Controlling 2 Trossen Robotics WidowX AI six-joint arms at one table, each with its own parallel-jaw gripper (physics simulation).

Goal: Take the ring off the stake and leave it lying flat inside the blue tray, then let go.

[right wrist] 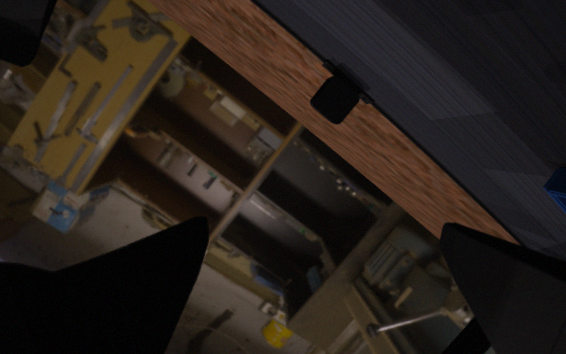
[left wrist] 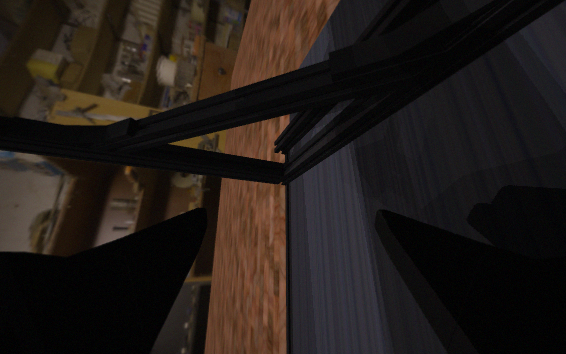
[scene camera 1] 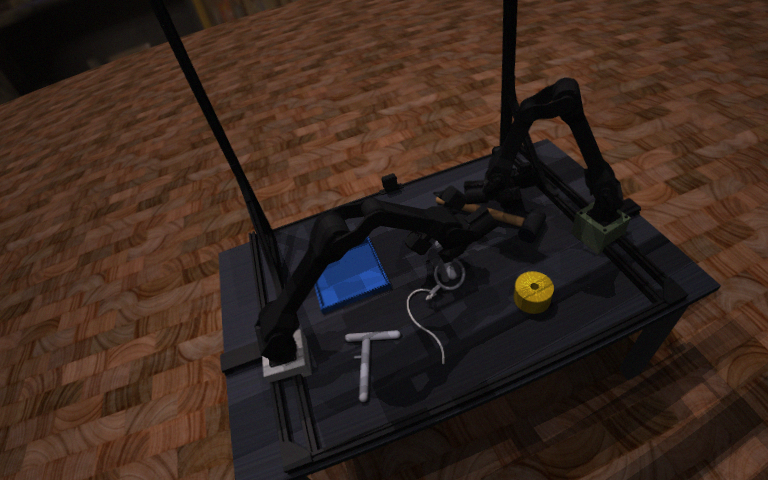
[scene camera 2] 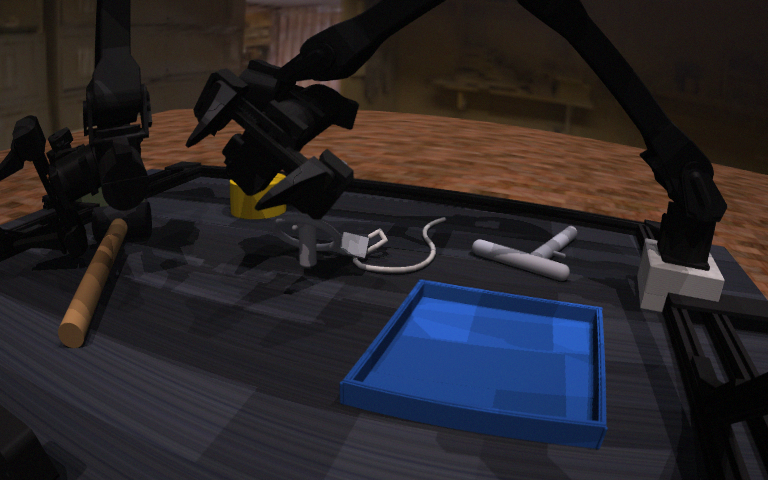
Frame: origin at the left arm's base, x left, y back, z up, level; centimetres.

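Seen in the pictures: left gripper, fingertip midpoint: (left wrist: 292,217); right gripper, fingertip midpoint: (right wrist: 324,231) (scene camera 1: 423,206) (scene camera 2: 221,173); left arm's base, origin of the base link: (scene camera 1: 603,215); right arm's base, origin of the base link: (scene camera 1: 282,352) (scene camera 2: 682,257).
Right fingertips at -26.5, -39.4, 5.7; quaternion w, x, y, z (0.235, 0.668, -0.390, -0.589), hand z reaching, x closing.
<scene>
Pixels of each thing's top centre, then the offset from my right fingertips to it, as dx, dy, dz. "spot": a spot on its surface instead.
- grey ring, surface spot: (scene camera 2: 328,246) spot: +17.0, -5.2, -12.5
- upright grey stake, middle of its top: (scene camera 2: 314,168) (scene camera 1: 445,256) +15.6, -3.9, -2.9
- pale clip, surface spot: (scene camera 2: 355,245) spot: +16.4, -8.6, -11.8
- white cord, surface spot: (scene camera 2: 433,249) spot: +20.9, -17.1, -13.1
- blue tray, middle of its top: (scene camera 2: 499,340) (scene camera 1: 346,270) -2.6, -24.9, -11.4
- hammer, middle of its top: (scene camera 2: 99,238) (scene camera 1: 486,204) +2.0, +19.5, -8.7
- yellow cylinder, middle of its top: (scene camera 2: 257,178) (scene camera 1: 534,286) +31.8, +10.6, -8.7
- pale T-shaped piece, middle of its top: (scene camera 2: 544,236) (scene camera 1: 370,363) +26.0, -31.7, -11.7
A grey ring (scene camera 1: 463,275) (scene camera 2: 328,246) hangs low around the upright grey stake (scene camera 1: 451,272) (scene camera 2: 307,249), tilted, clear of the tray. A pale clip (scene camera 2: 355,245) and white cord (scene camera 1: 425,328) (scene camera 2: 433,249) are at its side. The blue tray (scene camera 1: 356,277) (scene camera 2: 470,418) (right wrist: 559,189) lies flat and empty. My right gripper (scene camera 2: 223,176) (right wrist: 324,231) is open and empty, above and close to the stake; it hides the stake's top in scene camera 2. My left gripper (left wrist: 292,217) is open and empty, near the hammer, away from the stake.
A hammer (scene camera 1: 504,217) (scene camera 2: 93,288) with a wooden handle lies near my left gripper. A yellow cylinder (scene camera 1: 533,300) (scene camera 2: 257,198) stands beyond the stake in scene camera 2. A pale T-shaped piece (scene camera 1: 365,362) (scene camera 2: 521,259) lies near my right arm's base.
</scene>
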